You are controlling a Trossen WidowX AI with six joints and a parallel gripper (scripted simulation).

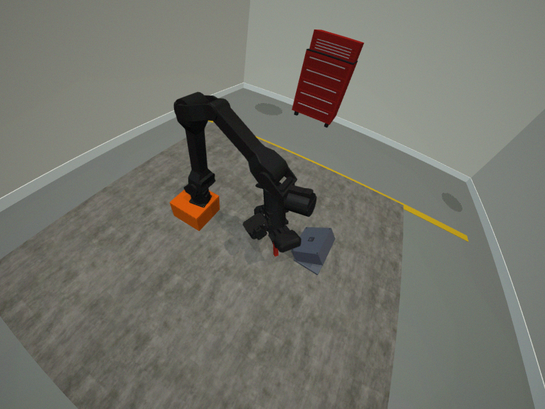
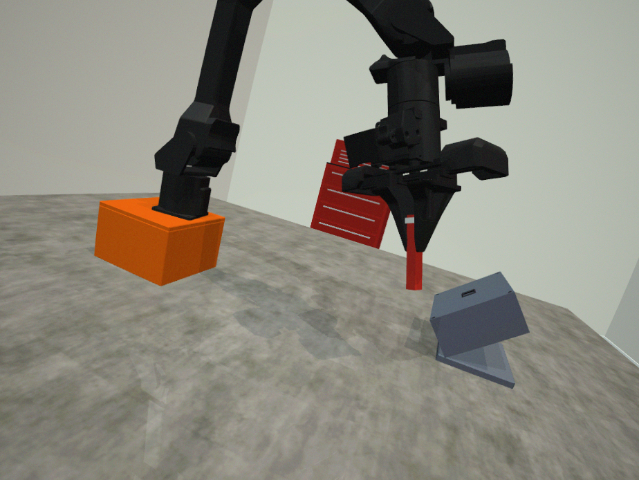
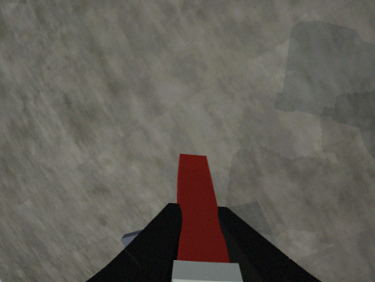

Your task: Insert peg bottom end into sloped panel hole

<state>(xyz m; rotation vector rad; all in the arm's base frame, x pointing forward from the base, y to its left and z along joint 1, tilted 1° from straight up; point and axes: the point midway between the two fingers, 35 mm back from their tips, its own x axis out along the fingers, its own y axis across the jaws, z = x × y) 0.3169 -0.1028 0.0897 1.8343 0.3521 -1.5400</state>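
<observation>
My gripper tip is now 13 cm short of the grey sloped panel block, 10 cm to the right of it and 8 cm above it. Also, from my gripper tip: red square peg: 2 cm above.
</observation>
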